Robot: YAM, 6 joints.
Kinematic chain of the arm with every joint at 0, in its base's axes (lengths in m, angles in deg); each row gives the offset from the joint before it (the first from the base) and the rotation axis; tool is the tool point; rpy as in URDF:
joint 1: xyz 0 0 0.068 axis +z
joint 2: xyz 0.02 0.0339 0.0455 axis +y
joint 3: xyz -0.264 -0.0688 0 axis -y
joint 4: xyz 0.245 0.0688 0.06 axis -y
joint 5: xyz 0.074 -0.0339 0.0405 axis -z
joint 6: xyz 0.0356 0 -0.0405 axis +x
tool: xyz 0 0 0 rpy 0 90 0
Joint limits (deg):
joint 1: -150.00..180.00
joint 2: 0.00..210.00
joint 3: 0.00..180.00
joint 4: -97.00..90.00
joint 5: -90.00..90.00
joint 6: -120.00..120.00
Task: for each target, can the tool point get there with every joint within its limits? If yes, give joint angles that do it. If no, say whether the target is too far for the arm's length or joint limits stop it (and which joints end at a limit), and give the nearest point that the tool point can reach.
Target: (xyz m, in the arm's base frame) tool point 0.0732 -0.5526 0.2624
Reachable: yes | joints -84.14 143.03 112.49 67.12 -27.40 -20.99
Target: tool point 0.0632 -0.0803 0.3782
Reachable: yes | joints -62.38 38.10 62.36 -55.15 -31.83 -81.05
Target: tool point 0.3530 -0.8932 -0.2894
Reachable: no: too far | nearest point 0.2188 -0.5536 -0.1330 | short by 0.397 m
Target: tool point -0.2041 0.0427 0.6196
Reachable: yes | joints -7.69 37.21 107.01 45.83 -24.86 50.72
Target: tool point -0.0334 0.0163 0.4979
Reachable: yes | joints 39.27 35.66 90.08 -56.88 -71.56 -63.65
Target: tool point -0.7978 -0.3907 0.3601
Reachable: no: too far | nearest point -0.5415 -0.3047 0.2847 | short by 0.281 m
